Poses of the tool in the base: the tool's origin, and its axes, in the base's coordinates. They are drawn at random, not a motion.
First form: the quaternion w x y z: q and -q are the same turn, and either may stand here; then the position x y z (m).
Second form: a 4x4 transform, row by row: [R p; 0 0 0 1], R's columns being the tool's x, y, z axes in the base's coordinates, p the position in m. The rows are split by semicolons. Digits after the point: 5 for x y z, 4 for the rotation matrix.
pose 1, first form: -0.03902, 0.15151, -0.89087, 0.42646, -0.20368, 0.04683, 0.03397
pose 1, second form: -0.9510, -0.2367, 0.1988, -0.20368; -0.3032, 0.5904, -0.7480, 0.04683; 0.0597, -0.7717, -0.6332, 0.03397; 0, 0, 0, 1
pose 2, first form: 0.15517, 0.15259, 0.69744, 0.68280, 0.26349, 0.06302, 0.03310
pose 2, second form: -0.9053, 0.0009, 0.4248, 0.26349; 0.4247, 0.0210, 0.9051, 0.06302; -0.0081, 0.9998, -0.0194, 0.03310; 0, 0, 0, 1
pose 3, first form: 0.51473, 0.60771, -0.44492, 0.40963, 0.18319, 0.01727, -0.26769
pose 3, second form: 0.2685, -0.9625, 0.0398, 0.18319; -0.1191, -0.0742, -0.9901, 0.01727; 0.9559, 0.2611, -0.1345, -0.26769; 0, 0, 0, 1
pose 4, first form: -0.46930, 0.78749, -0.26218, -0.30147, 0.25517, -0.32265, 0.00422
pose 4, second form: 0.6808, -0.6959, -0.2287, 0.25517; -0.1300, -0.4220, 0.8972, -0.32265; -0.7209, -0.5811, -0.3778, 0.00422; 0, 0, 0, 1
